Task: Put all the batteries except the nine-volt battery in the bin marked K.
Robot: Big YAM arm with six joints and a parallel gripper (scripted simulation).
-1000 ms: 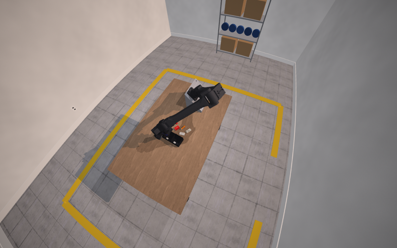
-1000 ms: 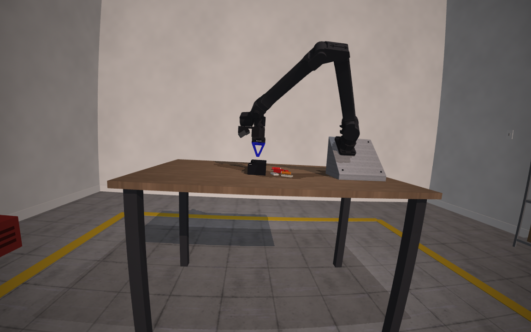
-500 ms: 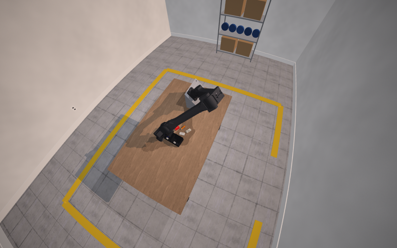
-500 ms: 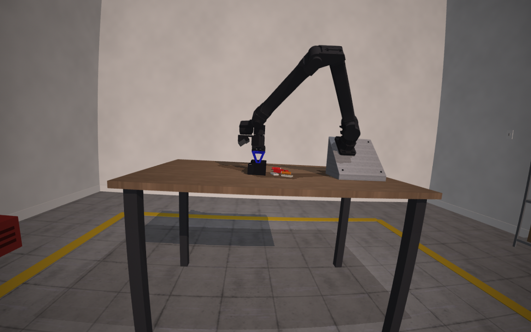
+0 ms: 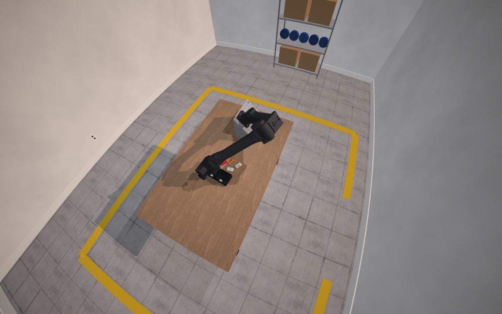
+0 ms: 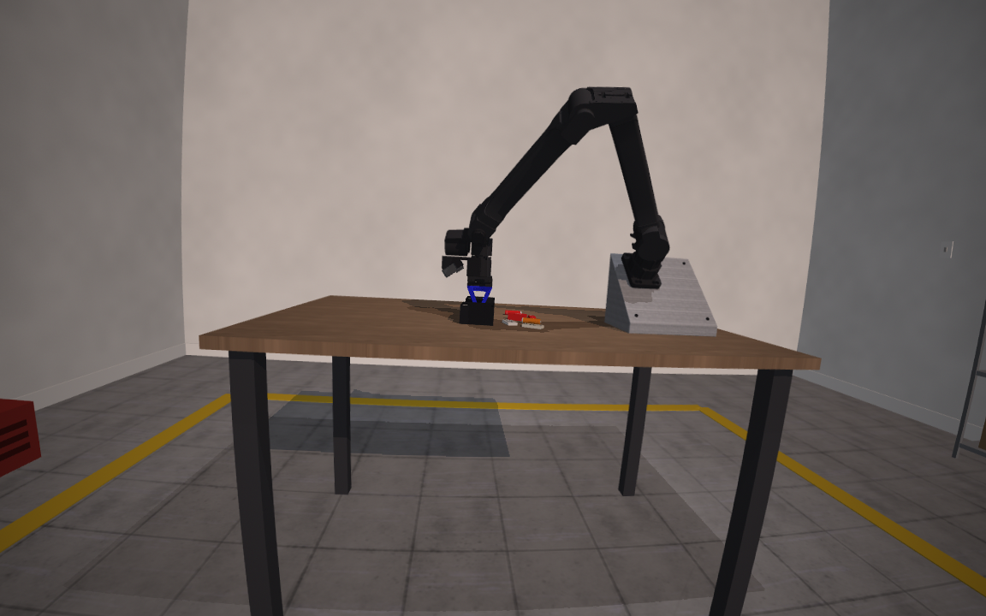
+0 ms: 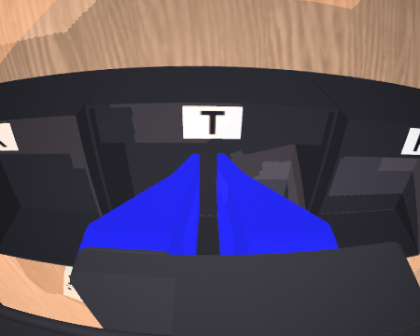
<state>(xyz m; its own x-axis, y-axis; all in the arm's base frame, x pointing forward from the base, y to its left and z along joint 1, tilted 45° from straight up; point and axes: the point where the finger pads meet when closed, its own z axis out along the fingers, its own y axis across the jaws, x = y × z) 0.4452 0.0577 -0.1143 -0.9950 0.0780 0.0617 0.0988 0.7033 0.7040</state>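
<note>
The black bin lies right at my hand. Also, from my hand: red nine-volt battery 100 mm behind, 10 mm to the left, 20 mm below; red cylindrical battery 110 mm behind, 70 mm to the right, 20 mm below; orange cylindrical battery 140 mm behind, 70 mm to the left, 20 mm below.
</note>
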